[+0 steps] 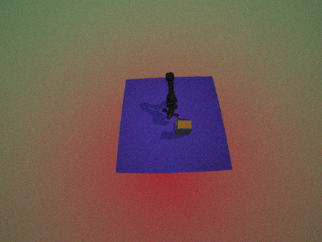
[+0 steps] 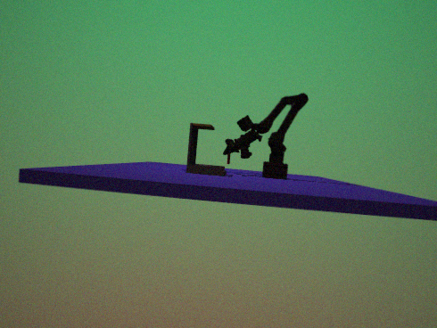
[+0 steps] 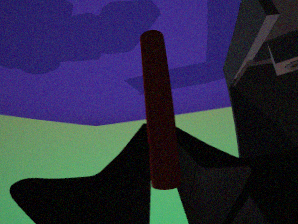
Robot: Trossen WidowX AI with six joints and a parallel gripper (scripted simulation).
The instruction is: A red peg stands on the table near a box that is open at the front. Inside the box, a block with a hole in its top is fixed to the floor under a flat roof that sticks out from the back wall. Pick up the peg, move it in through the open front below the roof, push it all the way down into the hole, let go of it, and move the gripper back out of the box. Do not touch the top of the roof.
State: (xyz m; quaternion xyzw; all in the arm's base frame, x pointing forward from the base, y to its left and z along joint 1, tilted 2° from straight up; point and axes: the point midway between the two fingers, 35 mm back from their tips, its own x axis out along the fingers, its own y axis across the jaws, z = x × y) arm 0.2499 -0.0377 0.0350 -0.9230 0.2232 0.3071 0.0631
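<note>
Now: gripper tip 160 mm to the right of the dark back wall, 150 mm short of it and 20 mm below it. Also, from my gripper tip: orange roof: 160 mm to the left, 120 mm above, 110 mm ahead; red peg: 30 mm behind, 10 mm to the left, 10 mm below.
</note>
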